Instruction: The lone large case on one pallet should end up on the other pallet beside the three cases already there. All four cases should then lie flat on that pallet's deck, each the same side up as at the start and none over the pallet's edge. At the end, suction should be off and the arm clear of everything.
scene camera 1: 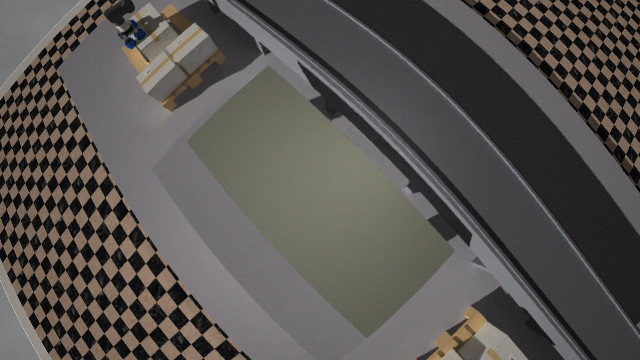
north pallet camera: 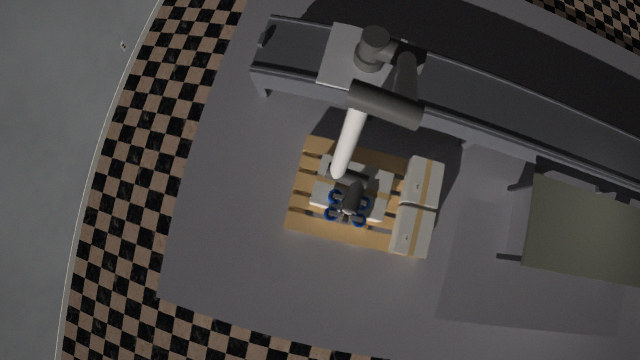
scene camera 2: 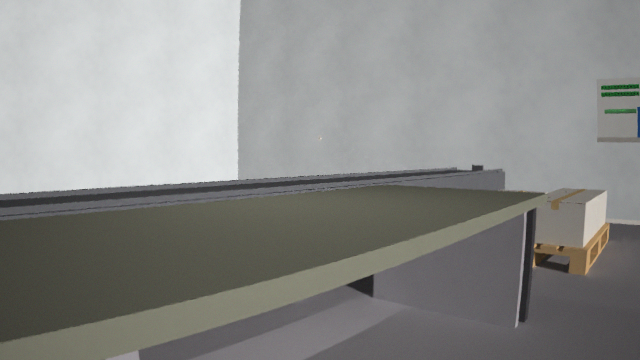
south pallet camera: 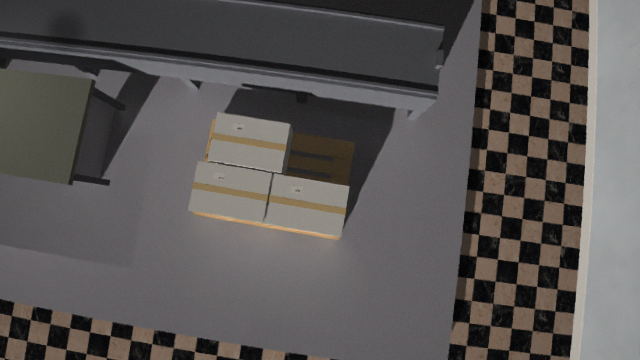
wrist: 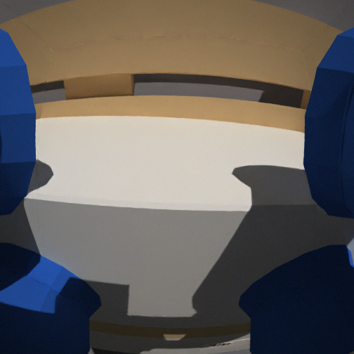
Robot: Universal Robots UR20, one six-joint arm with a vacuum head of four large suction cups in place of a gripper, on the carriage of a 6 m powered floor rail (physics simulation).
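Frame: origin at the arm's base, x down, y left, z ahead, level; millimetres.
Seen in the pictures: end effector, tool point: [scene camera 1: 133,36]; arm's base, origin of the base link: [north pallet camera: 368,59].
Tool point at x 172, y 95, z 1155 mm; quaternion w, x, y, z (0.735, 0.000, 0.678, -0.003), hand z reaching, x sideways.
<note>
Offsets run from my tool point to a thing's top centre. Level surfaces: height alone.
The large case {dx -14, dy +8, dz -169 mm} [north pallet camera: 382,201] [scene camera 1: 161,39] [wrist: 165,165], white with a tan tape band, lies flat on the north pallet [north pallet camera: 305,223] [scene camera 1: 132,59]. My gripper [north pallet camera: 347,208] [scene camera 1: 131,35] [wrist: 177,200], with four blue suction cups, hangs over the case's front half. The cups look apart from its top, and their shadows fall on it. On the south pallet [south pallet camera: 345,162] [scene camera 1: 462,332], three white cases [south pallet camera: 255,129] [south pallet camera: 232,202] [south pallet camera: 307,216] lie flat. Bare slats show at that pallet's back right corner. The arm and its shadow darken part of the large case.
Two more taped cases {dx +39, dy +575, dz -358 mm} [north pallet camera: 422,182] {dx +44, dy +575, dz +48 mm} [north pallet camera: 412,232] stand along the north pallet's right edge, close beside the large case. A green-topped table {dx -132 mm} [scene camera 1: 320,200] [scene camera 2: 280,235] [south pallet camera: 40,130] stands between the pallets. The rail [north pallet camera: 480,95] [south pallet camera: 320,60] runs behind, with the robot's carriage [north pallet camera: 340,57] near its end.
</note>
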